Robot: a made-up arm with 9 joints. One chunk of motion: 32 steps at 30 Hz.
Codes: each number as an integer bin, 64 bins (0 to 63) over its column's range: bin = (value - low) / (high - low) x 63, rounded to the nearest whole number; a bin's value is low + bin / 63 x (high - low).
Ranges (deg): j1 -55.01..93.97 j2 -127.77..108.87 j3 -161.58..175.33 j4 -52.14..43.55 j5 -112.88..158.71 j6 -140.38..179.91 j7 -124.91..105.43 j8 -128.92..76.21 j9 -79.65..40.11
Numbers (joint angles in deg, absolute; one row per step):
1: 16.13 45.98 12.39 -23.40 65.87 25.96 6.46 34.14 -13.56
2: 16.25 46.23 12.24 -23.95 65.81 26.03 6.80 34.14 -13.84
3: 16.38 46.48 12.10 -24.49 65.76 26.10 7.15 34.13 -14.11
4: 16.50 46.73 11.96 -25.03 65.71 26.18 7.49 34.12 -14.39
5: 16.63 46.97 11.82 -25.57 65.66 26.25 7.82 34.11 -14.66
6: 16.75 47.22 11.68 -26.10 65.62 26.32 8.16 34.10 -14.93
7: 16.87 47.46 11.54 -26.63 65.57 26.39 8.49 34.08 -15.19
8: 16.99 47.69 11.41 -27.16 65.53 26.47 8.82 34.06 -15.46
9: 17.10 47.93 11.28 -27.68 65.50 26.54 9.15 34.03 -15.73
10: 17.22 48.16 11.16 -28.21 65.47 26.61 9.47 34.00 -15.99
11: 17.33 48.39 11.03 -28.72 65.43 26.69 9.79 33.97 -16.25
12: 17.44 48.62 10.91 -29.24 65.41 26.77 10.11 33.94 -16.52
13: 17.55 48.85 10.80 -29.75 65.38 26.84 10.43 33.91 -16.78
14: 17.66 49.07 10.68 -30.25 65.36 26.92 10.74 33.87 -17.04
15: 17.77 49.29 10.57 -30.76 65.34 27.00 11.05 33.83 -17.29
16: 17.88 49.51 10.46 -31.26 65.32 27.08 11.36 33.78 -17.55
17: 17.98 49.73 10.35 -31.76 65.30 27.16 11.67 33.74 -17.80
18: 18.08 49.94 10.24 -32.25 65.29 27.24 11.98 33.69 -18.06
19: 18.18 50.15 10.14 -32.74 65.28 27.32 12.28 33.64 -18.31
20: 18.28 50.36 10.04 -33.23 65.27 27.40 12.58 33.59 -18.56
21: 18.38 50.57 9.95 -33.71 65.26 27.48 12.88 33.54 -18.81
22: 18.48 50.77 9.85 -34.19 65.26 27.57 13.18 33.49 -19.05
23: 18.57 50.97 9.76 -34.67 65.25 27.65 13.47 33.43 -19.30
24: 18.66 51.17 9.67 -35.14 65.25 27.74 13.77 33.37 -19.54
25: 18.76 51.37 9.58 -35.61 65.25 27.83 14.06 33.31 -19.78
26: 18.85 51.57 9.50 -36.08 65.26 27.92 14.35 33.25 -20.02
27: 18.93 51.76 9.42 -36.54 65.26 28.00 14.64 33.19 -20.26
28: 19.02 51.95 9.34 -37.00 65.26 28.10 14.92 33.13 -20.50
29: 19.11 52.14 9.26 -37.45 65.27 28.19 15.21 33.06 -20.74
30: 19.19 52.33 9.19 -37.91 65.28 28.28 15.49 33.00 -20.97
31: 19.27 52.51 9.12 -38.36 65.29 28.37 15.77 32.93 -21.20
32: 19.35 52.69 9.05 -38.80 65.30 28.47 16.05 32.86 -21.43
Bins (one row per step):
1: 30 46 33 19 41 33 36 50 35
2: 30 46 33 19 41 33 36 50 35
3: 30 46 32 18 41 33 36 50 34
4: 30 46 32 18 41 33 36 50 34
5: 30 47 32 17 41 33 36 50 34
6: 30 47 32 17 41 33 36 50 34
7: 30 47 32 17 41 33 36 50 34
8: 30 47 32 16 41 33 37 50 34
9: 30 47 32 16 41 33 37 50 34
10: 31 47 32 16 41 33 37 50 33
11: 31 47 32 15 41 33 37 50 33
12: 31 47 32 15 41 33 37 50 33
13: 31 47 32 15 41 33 37 50 33
14: 31 47 32 14 41 33 37 50 33
15: 31 47 32 14 41 33 37 50 33
16: 31 47 32 14 41 33 37 50 33
17: 31 47 32 13 41 33 37 50 33
18: 31 47 32 13 41 33 37 50 32
19: 31 47 32 13 41 33 38 50 32
20: 31 47 32 12 41 33 38 50 32
21: 31 47 32 12 41 33 38 50 32
22: 31 48 32 12 41 33 38 50 32
23: 31 48 32 12 41 33 38 50 32
24: 31 48 32 11 41 33 38 50 32
25: 31 48 32 11 41 33 38 50 31
26: 31 48 32 11 41 33 38 50 31
27: 31 48 32 10 41 33 38 50 31
28: 31 48 32 10 41 33 38 50 31
29: 31 48 32 10 41 33 38 50 31
30: 31 48 32 9 41 33 38 50 31
31: 31 48 32 9 41 33 38 50 31
32: 31 48 32 9 41 33 39 50 31

